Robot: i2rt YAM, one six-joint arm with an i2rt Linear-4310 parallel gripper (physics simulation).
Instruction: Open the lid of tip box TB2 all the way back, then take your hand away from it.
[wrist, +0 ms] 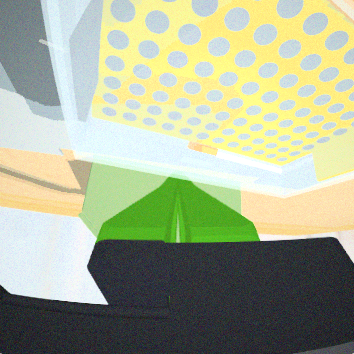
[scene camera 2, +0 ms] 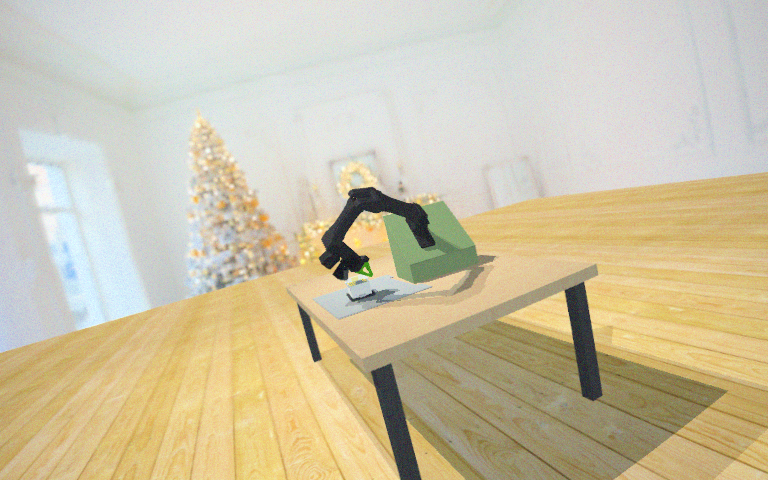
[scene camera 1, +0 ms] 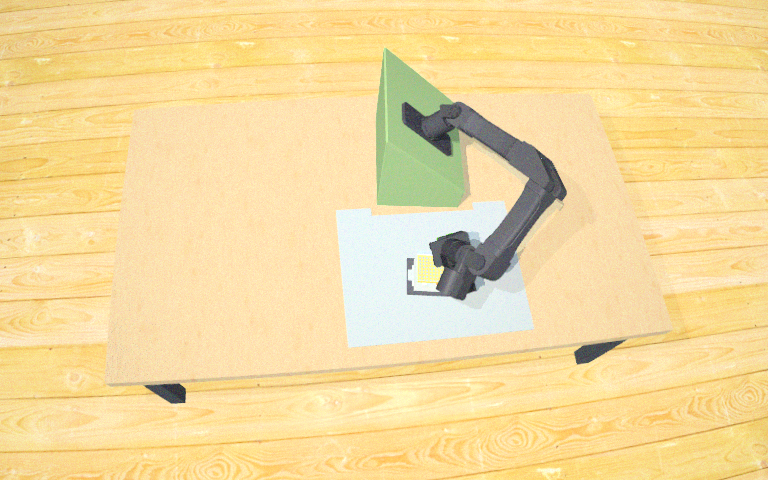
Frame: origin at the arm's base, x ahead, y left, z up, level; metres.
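Seen in the pictures: gripper, fingertip midpoint: (wrist: 177,179) (scene camera 2: 372,275) (scene camera 1: 439,243); arm's base, origin of the base link: (scene camera 2: 419,231) (scene camera 1: 426,130).
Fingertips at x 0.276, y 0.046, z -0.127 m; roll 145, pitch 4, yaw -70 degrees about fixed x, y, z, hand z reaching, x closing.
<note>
Pixels of each thing's top centre, then the offset from my fingertips to it. "*": a spot on its surface instead. Level surfaces: height alone.
- tip box, middle of its top: (wrist: 256,147) (scene camera 1: 440,266) (scene camera 2: 356,278) dx +0.071, dy -0.003, dz +0.010 m
- dark holder, surface spot: (scene camera 1: 424,293) * dx +0.120, dy -0.036, dz -0.059 m
- pale blue mat, its level: dz -0.067 m
- wooden table, its level: dz -0.070 m
A tip box (scene camera 1: 413,278) (scene camera 2: 360,290) (wrist: 135,137) with whitish, see-through walls stands upright. Its yellow plate with round holes (scene camera 1: 427,268) (wrist: 159,64) shows on top. No TB2 label is readable. The clear lid is hard to make out, and its angle cannot be told. My gripper (scene camera 1: 451,234) (scene camera 2: 365,270) (wrist: 177,179) is shut, its green fingertips together with nothing between them. It is close to the box, over its side facing the green block. In the wrist view the fingertips overlap the box's pale edge; contact cannot be told. The arm hides part of the box in scene camera 1.
A dark holder (scene camera 1: 424,293) surrounds the box's foot on the pale blue mat (scene camera 1: 373,316) (scene camera 2: 339,310). The large green block (scene camera 1: 419,181) (scene camera 2: 447,260) carries the arm's base and stands behind the mat on the wooden table (scene camera 1: 226,254) (scene camera 2: 453,311).
</note>
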